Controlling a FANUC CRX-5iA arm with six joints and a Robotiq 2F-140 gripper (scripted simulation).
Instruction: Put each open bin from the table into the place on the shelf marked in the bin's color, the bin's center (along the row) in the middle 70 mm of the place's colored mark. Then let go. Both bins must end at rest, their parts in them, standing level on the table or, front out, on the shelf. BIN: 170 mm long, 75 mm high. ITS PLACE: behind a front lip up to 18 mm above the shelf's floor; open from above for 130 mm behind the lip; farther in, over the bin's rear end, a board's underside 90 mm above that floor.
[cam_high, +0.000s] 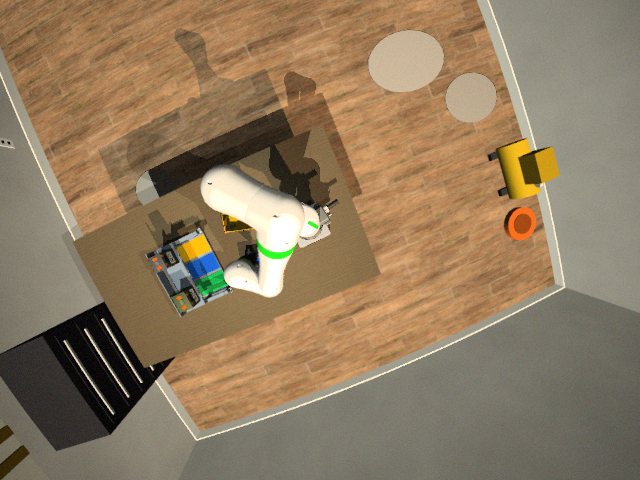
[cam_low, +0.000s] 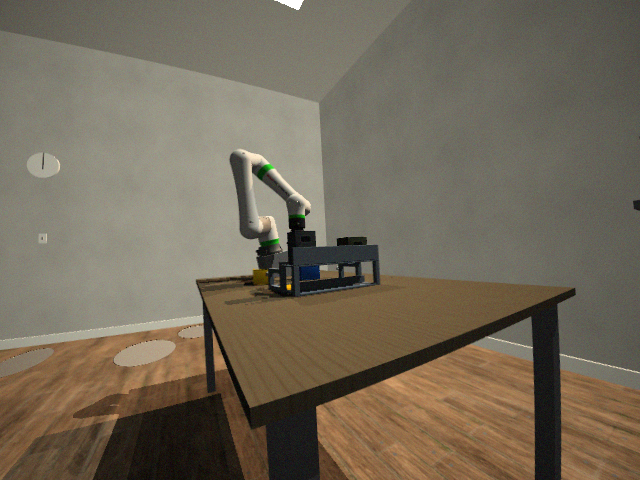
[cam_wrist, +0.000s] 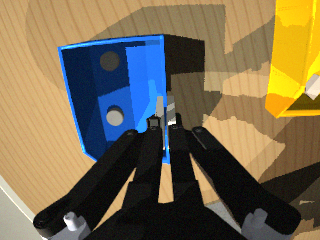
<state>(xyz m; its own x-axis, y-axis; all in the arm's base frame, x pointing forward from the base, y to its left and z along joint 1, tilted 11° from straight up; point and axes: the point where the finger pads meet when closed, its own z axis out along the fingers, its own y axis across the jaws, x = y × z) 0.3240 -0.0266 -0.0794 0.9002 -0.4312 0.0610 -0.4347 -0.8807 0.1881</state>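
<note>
The blue bin is 50 mm to the left of my hand, 40 mm below it and 20 mm ahead of it. From my hand the other things lie so: yellow bin 200 mm to the right, 40 mm below, 30 mm behind; blue mark 320 mm ahead, 120 mm to the right, 70 mm below; green mark 340 mm ahead, 70 mm below, 10 mm to the right.
</note>
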